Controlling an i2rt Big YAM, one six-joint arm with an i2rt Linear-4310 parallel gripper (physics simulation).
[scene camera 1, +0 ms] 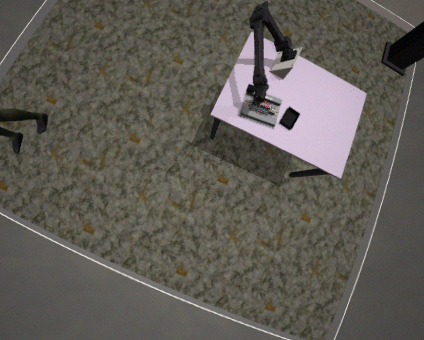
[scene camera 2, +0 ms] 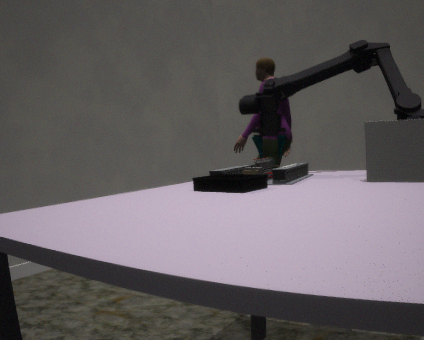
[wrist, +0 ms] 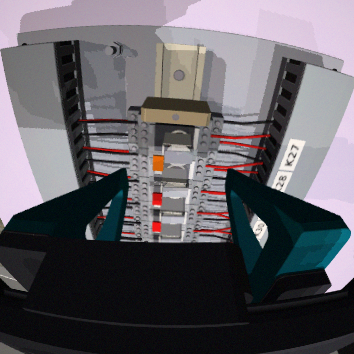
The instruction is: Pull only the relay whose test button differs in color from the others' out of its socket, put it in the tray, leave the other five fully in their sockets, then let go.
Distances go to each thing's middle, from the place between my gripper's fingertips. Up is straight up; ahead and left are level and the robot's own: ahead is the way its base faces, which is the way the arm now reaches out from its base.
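Scene:
I find the end bracket (wrist: 154,109) 10 mm ahead of my hand, 30 mm to the right of it and 40 mm below it. Then there is the relay panel (wrist: 239,74), which is 80 mm to the left of my hand and 70 mm below it.

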